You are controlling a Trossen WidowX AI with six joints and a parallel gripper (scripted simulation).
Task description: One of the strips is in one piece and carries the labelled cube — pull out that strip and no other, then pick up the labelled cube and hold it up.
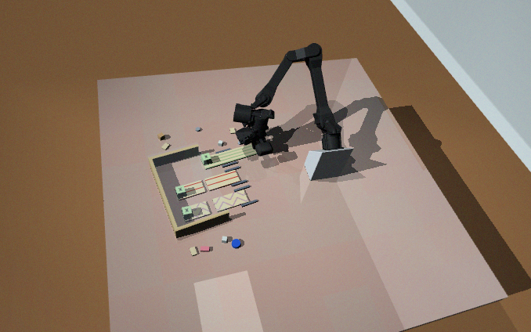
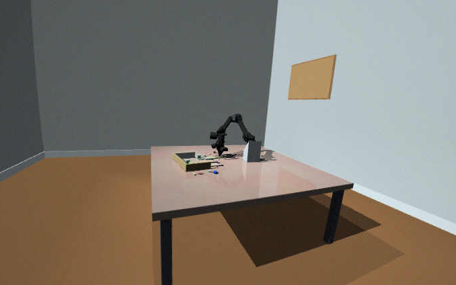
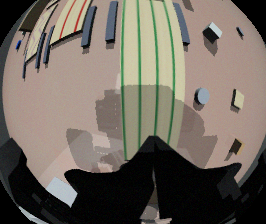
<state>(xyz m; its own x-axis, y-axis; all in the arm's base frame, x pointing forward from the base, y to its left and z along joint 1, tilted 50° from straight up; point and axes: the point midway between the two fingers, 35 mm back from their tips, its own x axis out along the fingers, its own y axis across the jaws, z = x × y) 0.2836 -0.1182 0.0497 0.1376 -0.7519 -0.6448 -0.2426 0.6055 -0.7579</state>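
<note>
The strip lies 90 mm ahead of my gripper tip and 30 mm to the left of it. Also, from my gripper tip: pink block (420 mm to the left, 230 mm ahead); blue disc (410 mm to the left, 120 mm ahead).
</note>
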